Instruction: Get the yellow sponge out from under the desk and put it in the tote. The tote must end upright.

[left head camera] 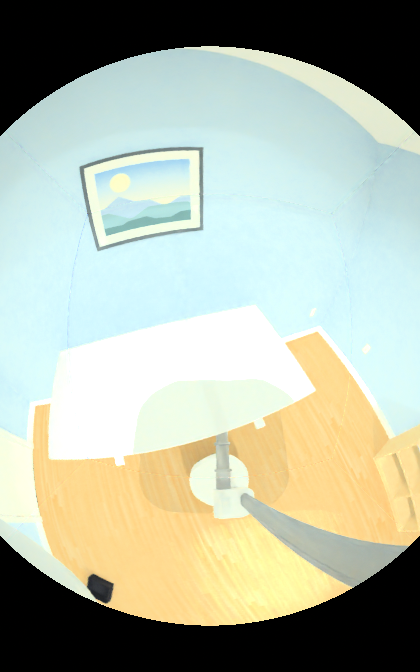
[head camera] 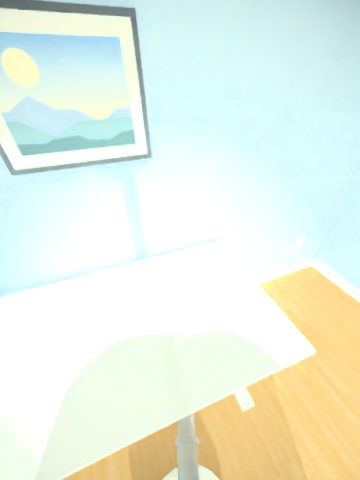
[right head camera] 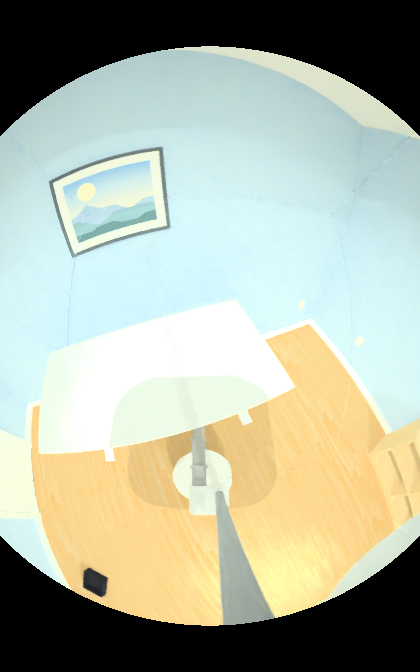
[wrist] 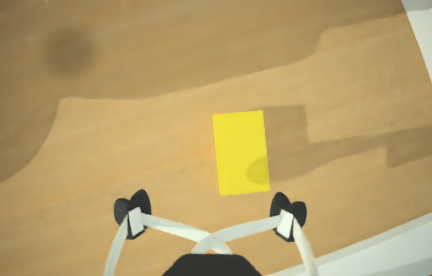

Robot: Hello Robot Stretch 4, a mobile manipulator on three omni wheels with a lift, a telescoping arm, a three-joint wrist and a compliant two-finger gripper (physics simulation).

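Note:
The yellow sponge lies flat on the wood floor in the wrist view, a little right of centre. My gripper is open, its two dark fingertips wide apart and nothing between them. The sponge is ahead of the fingertips, nearer the right one in the picture. The white desk hides the gripper and the sponge from the head views; my arm runs under its front edge. A small black box is on the floor at lower left; I cannot tell whether it is the tote.
White strips border the floor at the right of the wrist view. Short white desk feet show below the desk's front edge. A wooden shelf unit stands at the right. A framed picture hangs on the blue wall.

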